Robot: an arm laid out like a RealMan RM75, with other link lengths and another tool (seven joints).
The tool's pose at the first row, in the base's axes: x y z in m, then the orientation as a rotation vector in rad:
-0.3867 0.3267 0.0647 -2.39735 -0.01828 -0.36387
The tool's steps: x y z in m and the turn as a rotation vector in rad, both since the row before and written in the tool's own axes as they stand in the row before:
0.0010 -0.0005 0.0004 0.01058 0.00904 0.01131
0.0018 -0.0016 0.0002 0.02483 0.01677 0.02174
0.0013 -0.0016 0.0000 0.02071 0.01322 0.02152
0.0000 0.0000 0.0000 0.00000 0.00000 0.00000
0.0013 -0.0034 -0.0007 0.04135 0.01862 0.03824
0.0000 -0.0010 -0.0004 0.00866 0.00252 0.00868
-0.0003 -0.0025 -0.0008 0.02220 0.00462 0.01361
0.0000 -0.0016 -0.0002 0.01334 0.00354 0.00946
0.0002 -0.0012 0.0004 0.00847 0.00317 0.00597
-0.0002 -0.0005 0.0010 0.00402 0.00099 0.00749
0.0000 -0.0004 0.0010 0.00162 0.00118 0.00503
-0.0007 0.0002 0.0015 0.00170 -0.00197 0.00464
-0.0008 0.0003 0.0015 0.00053 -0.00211 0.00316
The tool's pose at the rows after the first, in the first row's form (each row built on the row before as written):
-0.3857 0.3273 0.0650 -2.38437 -0.00254 -0.36845
-0.3841 0.3284 0.0664 -2.35488 0.02636 -0.37601
-0.3830 0.3294 0.0678 -2.32987 0.05379 -0.37962
-0.3830 0.3294 0.0678 -2.32987 0.05379 -0.37962
-0.3822 0.3311 0.0710 -2.28132 0.09851 -0.37988
-0.3824 0.3315 0.0720 -2.27122 0.10782 -0.37798
-0.3830 0.3327 0.0743 -2.24673 0.12083 -0.37553
-0.3831 0.3336 0.0756 -2.23169 0.13041 -0.37422
-0.3828 0.3346 0.0763 -2.22198 0.13691 -0.37443
-0.3827 0.3357 0.0761 -2.21677 0.14485 -0.37141
-0.3824 0.3367 0.0758 -2.21424 0.15068 -0.36996
-0.3826 0.3379 0.0746 -2.21217 0.15436 -0.36522
-0.3829 0.3390 0.0733 -2.21149 0.15658 -0.36114

